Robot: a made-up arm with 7 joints.
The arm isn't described. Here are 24 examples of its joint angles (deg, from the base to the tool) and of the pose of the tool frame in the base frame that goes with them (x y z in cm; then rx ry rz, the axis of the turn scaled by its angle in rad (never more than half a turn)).
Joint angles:
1: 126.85 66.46 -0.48 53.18 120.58 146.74 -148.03
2: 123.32 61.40 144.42 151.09 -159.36 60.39 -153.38
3: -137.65 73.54 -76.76 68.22 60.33 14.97 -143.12
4: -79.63 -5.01 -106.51 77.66 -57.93 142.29 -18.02
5: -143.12 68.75 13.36 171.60 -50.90 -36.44 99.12
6: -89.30 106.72 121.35 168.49 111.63 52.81 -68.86
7: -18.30 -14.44 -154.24 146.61 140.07 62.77 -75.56
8: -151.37 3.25 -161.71 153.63 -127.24 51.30 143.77
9: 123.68 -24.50 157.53 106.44 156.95 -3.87 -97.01
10: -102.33 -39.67 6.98 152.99 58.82 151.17 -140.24
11: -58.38 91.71 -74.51 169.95 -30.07 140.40 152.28
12: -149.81 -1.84 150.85 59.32 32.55 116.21 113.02
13: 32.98 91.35 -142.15 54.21 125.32 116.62 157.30
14: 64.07 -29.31 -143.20 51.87 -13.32 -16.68 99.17
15: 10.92 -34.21 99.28 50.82 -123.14 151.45 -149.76
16: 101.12 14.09 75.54 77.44 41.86 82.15 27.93
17: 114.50 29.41 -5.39 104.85 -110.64 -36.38 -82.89
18: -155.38 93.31 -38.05 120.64 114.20 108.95 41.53
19: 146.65 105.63 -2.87 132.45 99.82 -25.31 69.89
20: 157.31 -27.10 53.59 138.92 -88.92 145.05 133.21
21: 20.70 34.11 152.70 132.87 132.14 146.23 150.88
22: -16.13 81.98 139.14 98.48 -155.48 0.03 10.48
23: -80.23 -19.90 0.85 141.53 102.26 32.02 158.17
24: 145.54 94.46 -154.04 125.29 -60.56 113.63 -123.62
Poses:
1: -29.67 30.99 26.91 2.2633 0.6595 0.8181
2: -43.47 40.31 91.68 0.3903 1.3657 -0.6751
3: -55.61 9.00 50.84 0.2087 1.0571 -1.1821
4: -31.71 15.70 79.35 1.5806 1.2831 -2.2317
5: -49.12 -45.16 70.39 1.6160 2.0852 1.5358
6: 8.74 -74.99 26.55 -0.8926 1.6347 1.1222
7: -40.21 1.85 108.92 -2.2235 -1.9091 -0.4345
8: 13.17 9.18 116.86 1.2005 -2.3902 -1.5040
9: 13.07 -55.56 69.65 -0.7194 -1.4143 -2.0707
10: 14.10 27.51 98.98 -0.7415 -0.1140 1.9104
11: 22.04 -61.01 41.49 1.5646 0.4026 0.9338
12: 32.84 5.55 68.86 -0.8574 1.3954 -1.4754
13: 40.86 -4.01 71.17 -1.3210 -0.7159 2.3072
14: 4.29 -50.22 51.45 0.3252 -0.6749 -2.9186
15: -21.95 27.51 69.62 -2.2627 1.7352 0.9195
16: -38.58 6.00 74.19 -0.4191 0.7467 2.4162
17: -27.89 44.33 69.72 0.0727 1.0093 -0.2860
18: -58.63 -13.35 17.72 -1.4101 0.6197 1.6877
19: -41.42 38.15 1.25 0.2529 0.1322 -0.4286
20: 7.55 -16.42 102.90 0.7167 0.0999 -0.1671
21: 18.59 12.42 105.61 -0.9847 0.4087 2.7594
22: 45.53 11.55 82.61 0.2390 -2.8866 0.4589
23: -5.09 4.05 118.44 2.7467 0.2379 -0.9657
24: -46.24 39.02 71.37 -2.1941 0.1299 0.4131
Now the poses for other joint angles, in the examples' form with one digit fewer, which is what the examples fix.
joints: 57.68 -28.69 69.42 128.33 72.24 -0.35 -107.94
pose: -28.8 -3.4 110.5 -1.783 2.228 -0.632
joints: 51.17 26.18 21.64 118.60 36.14 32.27 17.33
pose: 26.2 48.3 83.6 0.956 -0.401 0.326
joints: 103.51 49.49 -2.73 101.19 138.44 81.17 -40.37
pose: -16.5 61.5 49.9 1.455 0.982 0.602
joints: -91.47 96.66 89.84 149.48 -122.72 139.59 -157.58
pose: 10.2 -65.5 27.5 0.960 -0.143 1.249
